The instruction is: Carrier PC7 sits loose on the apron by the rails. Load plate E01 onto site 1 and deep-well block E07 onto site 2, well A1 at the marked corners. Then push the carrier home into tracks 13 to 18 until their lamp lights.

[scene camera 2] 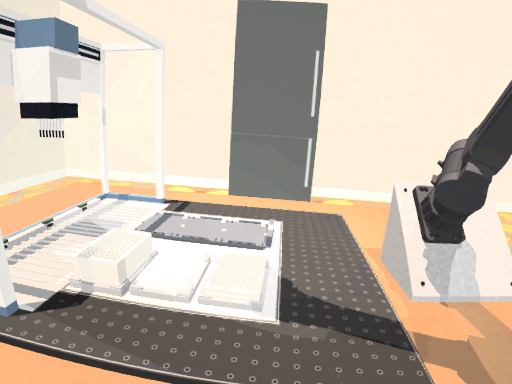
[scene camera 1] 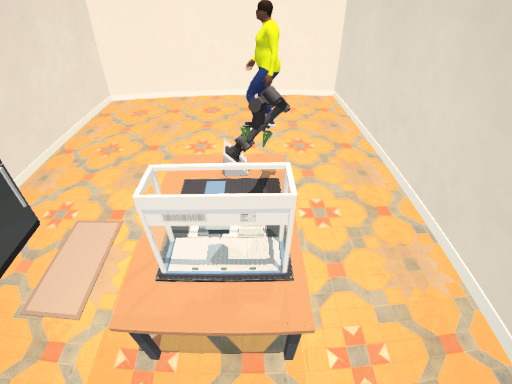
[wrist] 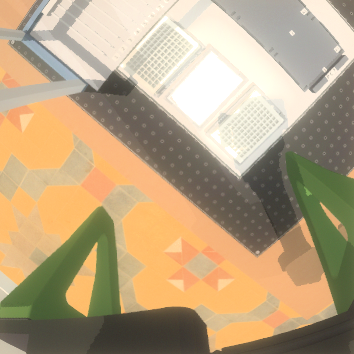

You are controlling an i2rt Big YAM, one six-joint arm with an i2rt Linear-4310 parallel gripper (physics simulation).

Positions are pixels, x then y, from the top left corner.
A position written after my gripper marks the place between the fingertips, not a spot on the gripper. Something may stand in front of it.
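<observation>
My gripper [wrist: 193,188] is open and holds nothing. As for the rest of what I see, there is a dark grey carrier [scene camera 2: 246,234], and it rests on a black perforated baseplate [scene camera 2: 333,314].
</observation>
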